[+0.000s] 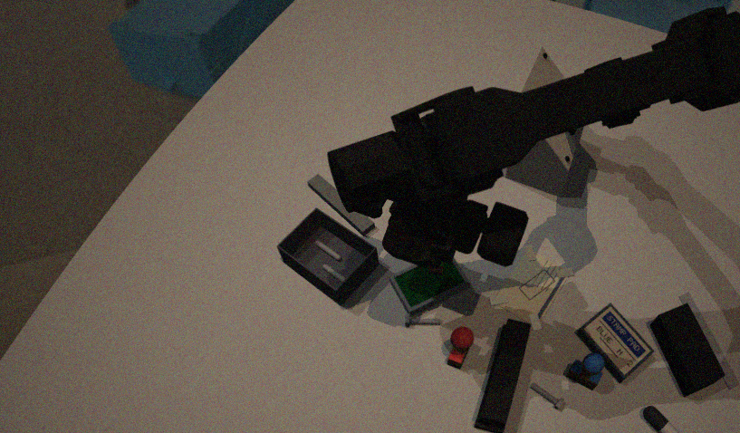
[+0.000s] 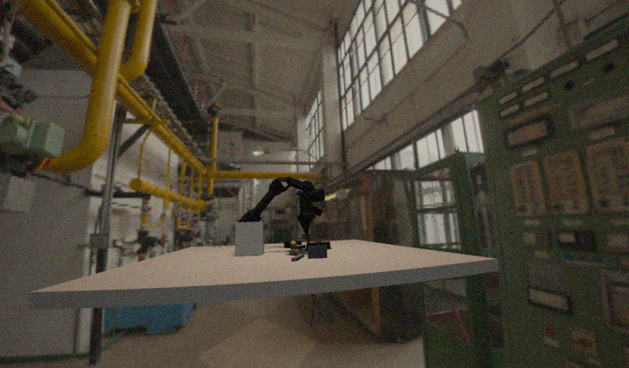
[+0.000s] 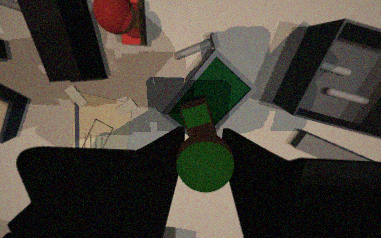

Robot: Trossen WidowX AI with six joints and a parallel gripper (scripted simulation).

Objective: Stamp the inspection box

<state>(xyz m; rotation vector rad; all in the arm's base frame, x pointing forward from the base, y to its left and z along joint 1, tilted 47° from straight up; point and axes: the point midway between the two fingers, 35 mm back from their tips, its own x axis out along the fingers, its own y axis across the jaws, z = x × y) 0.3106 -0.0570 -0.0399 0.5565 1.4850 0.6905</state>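
The green ink pad is 10 mm to the right of my gripper tip and 90 mm below it. From my gripper tip the other things lie so: red-knobbed stamp (70 mm ahead, 70 mm to the left, 80 mm below); green-knobbed stamp (right at my gripper tip); yellow-knobbed stamp (70 mm behind, 50 mm to the right, 80 mm below).
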